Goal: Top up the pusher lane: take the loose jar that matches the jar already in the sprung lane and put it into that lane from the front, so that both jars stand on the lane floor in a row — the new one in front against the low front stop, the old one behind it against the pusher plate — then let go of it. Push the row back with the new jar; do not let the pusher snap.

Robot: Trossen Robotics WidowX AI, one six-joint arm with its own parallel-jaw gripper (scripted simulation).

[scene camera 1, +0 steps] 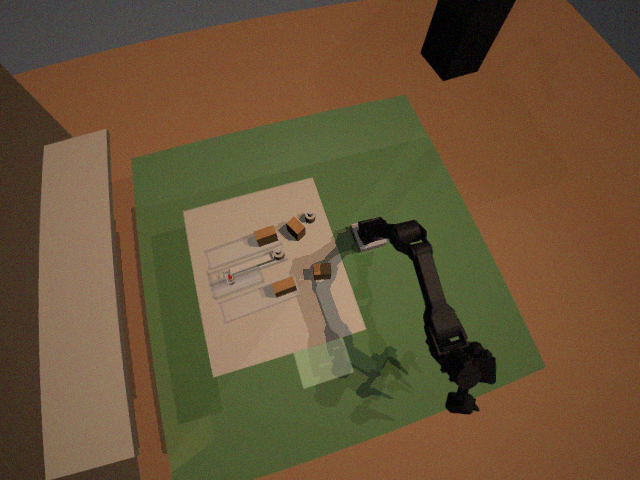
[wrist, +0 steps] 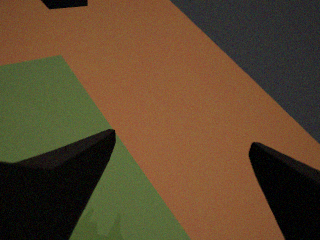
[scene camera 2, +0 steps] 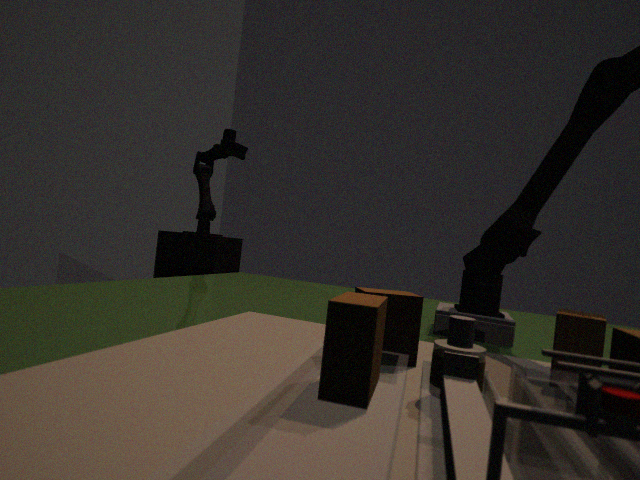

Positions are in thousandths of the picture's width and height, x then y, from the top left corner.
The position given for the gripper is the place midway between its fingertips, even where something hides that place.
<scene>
The gripper shows in scene camera 1 (751,820) and in the wrist view (567,590); in scene camera 2 it is out of frame.
</scene>
